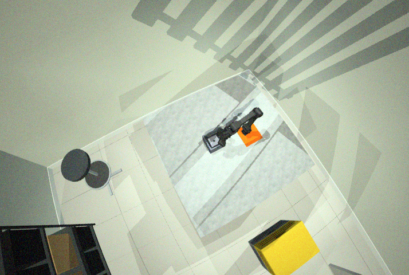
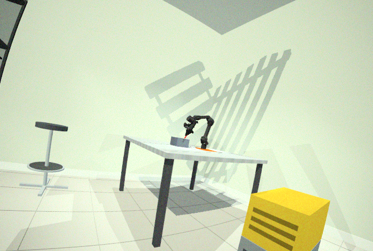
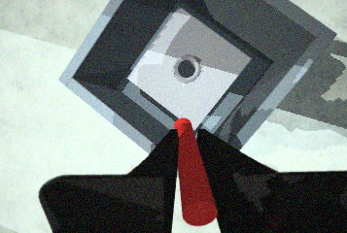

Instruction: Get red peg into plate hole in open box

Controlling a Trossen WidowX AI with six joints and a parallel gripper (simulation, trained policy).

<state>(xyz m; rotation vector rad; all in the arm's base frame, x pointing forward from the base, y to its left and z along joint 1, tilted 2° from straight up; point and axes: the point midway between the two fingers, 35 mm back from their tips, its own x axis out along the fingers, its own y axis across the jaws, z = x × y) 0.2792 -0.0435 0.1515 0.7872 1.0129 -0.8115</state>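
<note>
The red peg lies 10 mm behind my gripper tip, 10 mm to the left of it and 10 mm above it. The rest, counted from my gripper tip: grey box: 30 mm ahead, 50 mm to the right, 100 mm below.
</note>
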